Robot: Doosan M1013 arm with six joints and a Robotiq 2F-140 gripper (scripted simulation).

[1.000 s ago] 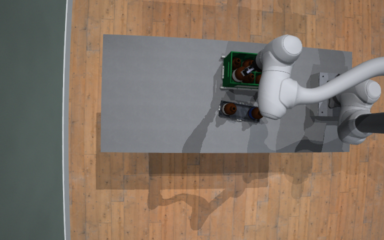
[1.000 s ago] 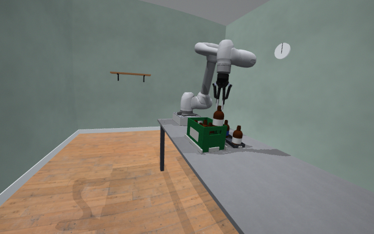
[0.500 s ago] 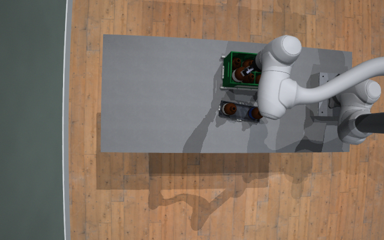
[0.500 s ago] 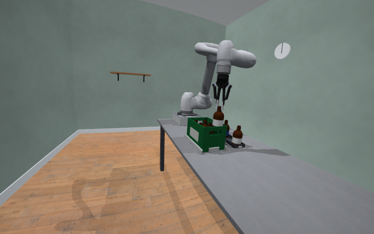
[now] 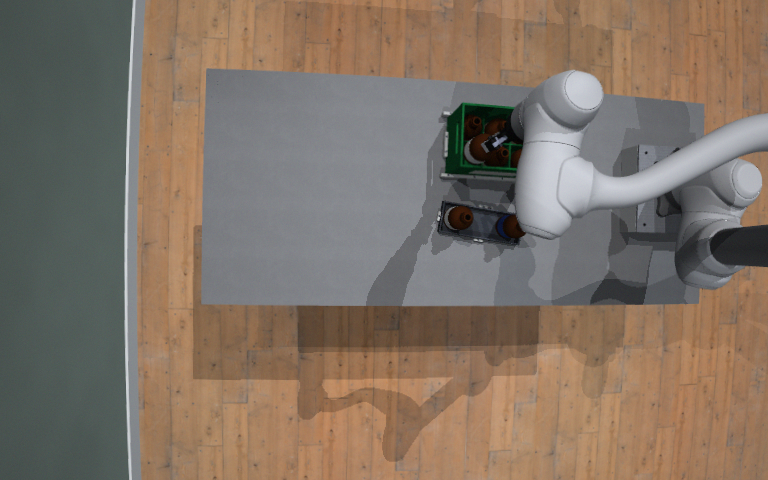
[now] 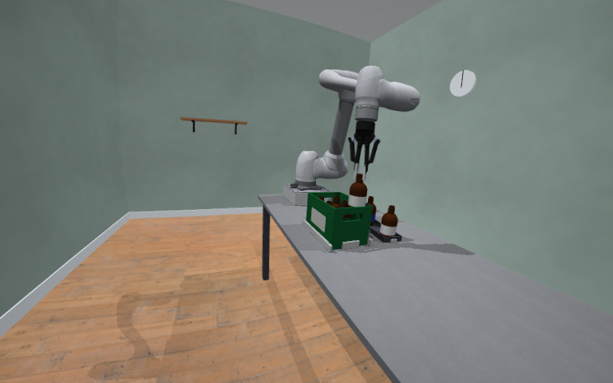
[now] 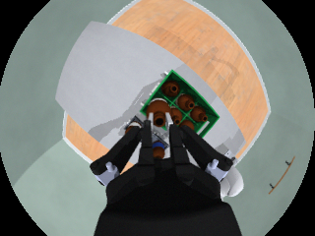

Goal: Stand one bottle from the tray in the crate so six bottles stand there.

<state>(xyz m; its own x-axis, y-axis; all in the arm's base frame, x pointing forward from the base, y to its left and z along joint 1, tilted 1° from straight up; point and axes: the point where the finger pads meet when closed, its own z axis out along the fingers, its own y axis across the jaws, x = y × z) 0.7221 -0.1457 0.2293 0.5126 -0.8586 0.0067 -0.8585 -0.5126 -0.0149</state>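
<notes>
The brown bottle is 90 mm below my hand. Round my hand: green crate (90 mm behind, 30 mm to the right, 230 mm below); then dark tray (50 mm behind, 210 mm to the left, 300 mm below).
</notes>
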